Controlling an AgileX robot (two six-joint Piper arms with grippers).
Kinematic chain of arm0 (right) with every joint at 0, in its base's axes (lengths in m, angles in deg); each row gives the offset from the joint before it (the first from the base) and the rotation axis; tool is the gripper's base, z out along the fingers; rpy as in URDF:
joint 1: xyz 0 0 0.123 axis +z
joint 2: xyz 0 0 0 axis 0.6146 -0.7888 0
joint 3: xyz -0.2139 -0.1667 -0.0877 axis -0.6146 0.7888 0
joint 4: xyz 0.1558 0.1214 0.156 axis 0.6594 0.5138 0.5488
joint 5: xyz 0 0 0 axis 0.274 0.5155 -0.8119
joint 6: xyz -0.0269 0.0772 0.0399 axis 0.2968 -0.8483 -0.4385
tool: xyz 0 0 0 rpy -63.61 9.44 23.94
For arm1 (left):
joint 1: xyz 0 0 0.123 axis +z
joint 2: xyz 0 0 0 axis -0.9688 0.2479 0
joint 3: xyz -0.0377 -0.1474 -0.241 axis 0.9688 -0.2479 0
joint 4: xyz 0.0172 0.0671 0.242 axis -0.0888 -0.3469 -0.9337
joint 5: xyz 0 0 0 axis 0.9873 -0.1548 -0.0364
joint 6: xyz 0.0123 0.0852 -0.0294 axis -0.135 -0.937 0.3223
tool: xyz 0 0 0 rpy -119.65 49.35 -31.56
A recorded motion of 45 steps. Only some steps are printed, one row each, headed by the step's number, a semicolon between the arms.
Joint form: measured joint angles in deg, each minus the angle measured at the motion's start. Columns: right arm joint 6, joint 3, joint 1, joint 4, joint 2, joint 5; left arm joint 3, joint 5, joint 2, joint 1, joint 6, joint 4.
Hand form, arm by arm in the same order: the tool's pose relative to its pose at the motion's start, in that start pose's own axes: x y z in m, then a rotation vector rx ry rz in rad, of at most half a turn. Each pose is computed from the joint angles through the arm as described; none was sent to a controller.
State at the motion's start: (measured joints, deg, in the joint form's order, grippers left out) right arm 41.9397 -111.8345 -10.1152 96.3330 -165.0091 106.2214; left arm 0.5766 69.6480 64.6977 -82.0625 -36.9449 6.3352
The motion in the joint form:
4: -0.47 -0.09 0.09 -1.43 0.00 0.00; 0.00 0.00 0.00 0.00 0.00 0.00
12: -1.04 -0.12 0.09 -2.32 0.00 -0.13; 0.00 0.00 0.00 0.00 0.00 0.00
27: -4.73 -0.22 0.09 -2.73 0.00 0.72; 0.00 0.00 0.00 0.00 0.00 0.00
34: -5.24 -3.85 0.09 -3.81 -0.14 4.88; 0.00 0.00 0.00 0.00 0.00 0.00
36: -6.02 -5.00 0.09 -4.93 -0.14 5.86; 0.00 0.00 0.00 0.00 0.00 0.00
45: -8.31 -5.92 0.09 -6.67 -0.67 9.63; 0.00 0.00 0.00 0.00 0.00 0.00
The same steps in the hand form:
4: -0.0001 -0.0007 -0.0001 0.0167 0.0007 -0.0112; 0.0000 0.0000 0.0000 0.0000 0.0000 0.0000
12: -0.0003 -0.0016 -0.0002 0.0277 -0.0011 -0.0124; 0.0000 0.0000 0.0000 0.0000 0.0000 0.0000
27: 0.0006 -0.0019 -0.0006 0.0317 0.0115 0.0468; 0.0000 0.0000 0.0000 0.0000 0.0000 0.0000
34: -0.0075 0.0021 -0.0113 0.0331 0.0261 0.0302; 0.0000 0.0000 0.0000 0.0000 0.0000 0.0000
36: -0.0105 0.0025 -0.0153 0.0447 0.0242 0.0269; 0.0000 0.0000 0.0000 0.0000 0.0000 0.0000
45: -0.0064 0.0004 -0.0145 0.0685 0.0828 0.0482; 0.0000 0.0000 0.0000 0.0000 0.0000 0.0000

